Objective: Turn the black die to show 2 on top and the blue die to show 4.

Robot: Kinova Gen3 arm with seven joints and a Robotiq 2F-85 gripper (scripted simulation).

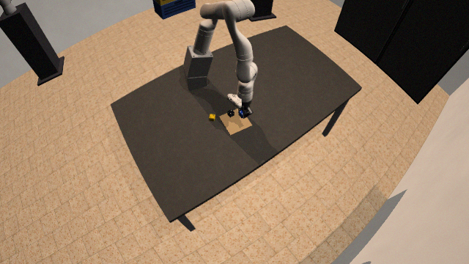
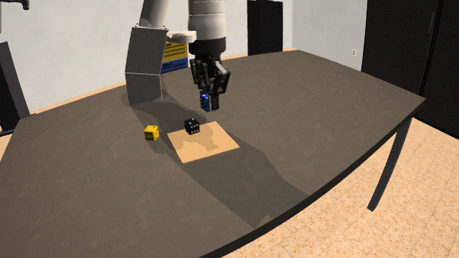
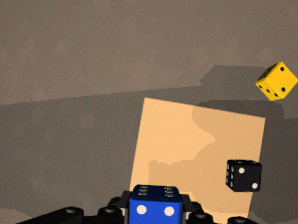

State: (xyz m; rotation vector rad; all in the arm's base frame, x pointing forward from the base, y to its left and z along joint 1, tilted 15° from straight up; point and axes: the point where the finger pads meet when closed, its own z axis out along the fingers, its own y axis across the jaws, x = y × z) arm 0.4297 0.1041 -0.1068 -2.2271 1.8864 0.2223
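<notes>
The tan mat lies 12 cm below my hand, 4 cm behind it and 1 cm to the right of it. From my hand the other things lie so: blue die: right at my hand; then yellow die: 13 cm to the right, 11 cm below, 11 cm behind; then black die: 10 cm below, 9 cm behind, 2 cm to the right.
</notes>
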